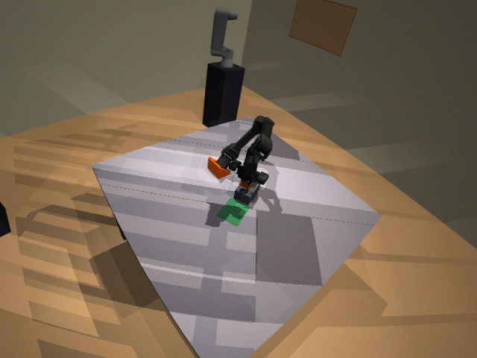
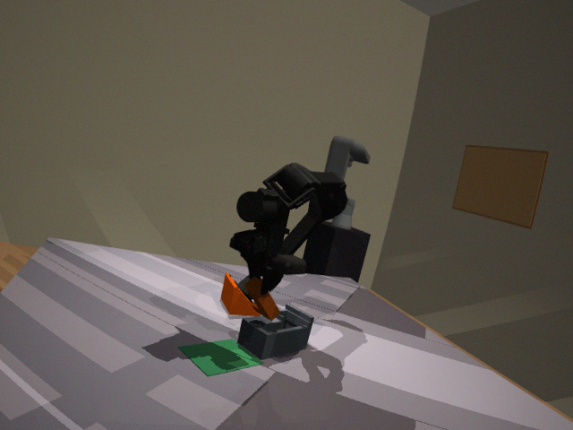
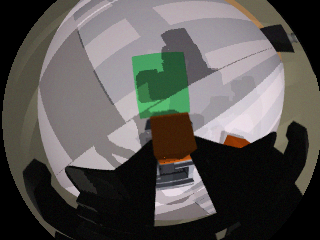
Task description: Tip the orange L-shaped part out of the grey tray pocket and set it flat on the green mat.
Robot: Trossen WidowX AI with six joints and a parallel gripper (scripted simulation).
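My gripper tip is now 1 cm short of the green mat, 6 cm to the left of it and 17 cm above it. Also, from my gripper tip: orange L-shaped part (2 cm behind, 3 cm to the left, 3 cm below).
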